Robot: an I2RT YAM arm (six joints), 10 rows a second.
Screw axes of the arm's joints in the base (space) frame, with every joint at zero. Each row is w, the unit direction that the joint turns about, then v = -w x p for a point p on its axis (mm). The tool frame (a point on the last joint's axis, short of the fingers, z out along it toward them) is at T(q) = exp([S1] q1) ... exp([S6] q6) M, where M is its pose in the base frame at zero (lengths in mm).
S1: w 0 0 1 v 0.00 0.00 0.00
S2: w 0 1 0 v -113.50 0.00 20.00
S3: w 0 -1 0 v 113.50 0.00 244.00
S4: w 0 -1 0 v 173.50 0.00 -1.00
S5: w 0 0 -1 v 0.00 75.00 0.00
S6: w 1 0 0 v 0.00 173.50 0.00
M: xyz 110.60 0.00 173.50 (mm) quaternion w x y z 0.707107 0 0.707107 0
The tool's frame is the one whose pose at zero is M.
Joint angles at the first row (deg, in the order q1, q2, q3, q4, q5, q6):
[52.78 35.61 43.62 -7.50 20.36 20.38]
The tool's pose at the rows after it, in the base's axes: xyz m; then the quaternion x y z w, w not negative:
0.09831 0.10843 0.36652 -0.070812 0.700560 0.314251 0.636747
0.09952 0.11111 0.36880 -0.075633 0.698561 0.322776 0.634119
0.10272 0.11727 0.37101 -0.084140 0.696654 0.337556 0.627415
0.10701 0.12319 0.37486 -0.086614 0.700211 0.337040 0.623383
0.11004 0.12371 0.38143 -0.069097 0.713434 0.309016 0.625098
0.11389 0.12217 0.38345 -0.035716 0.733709 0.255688 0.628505
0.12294 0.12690 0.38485 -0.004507 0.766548 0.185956 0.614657
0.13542 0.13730 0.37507 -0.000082 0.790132 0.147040 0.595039
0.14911 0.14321 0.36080 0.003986 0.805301 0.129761 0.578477
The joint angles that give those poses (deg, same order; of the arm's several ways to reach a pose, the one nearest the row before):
[52.73 35.81 44.81 -8.48 20.69 20.31]
[52.74 36.61 45.32 -7.95 19.58 20.54]
[52.74 38.30 45.97 -6.76 17.57 21.12]
[52.74 40.44 47.49 -6.79 17.29 21.27]
[52.75 42.04 50.23 -9.88 20.90 21.38]
[52.69 43.51 52.52 -14.14 27.67 21.74]
[52.49 47.68 56.82 -21.45 34.70 23.57]
[51.69 51.83 57.94 -24.11 36.42 24.79]
[49.55 54.64 56.87 -23.56 35.25 25.63]

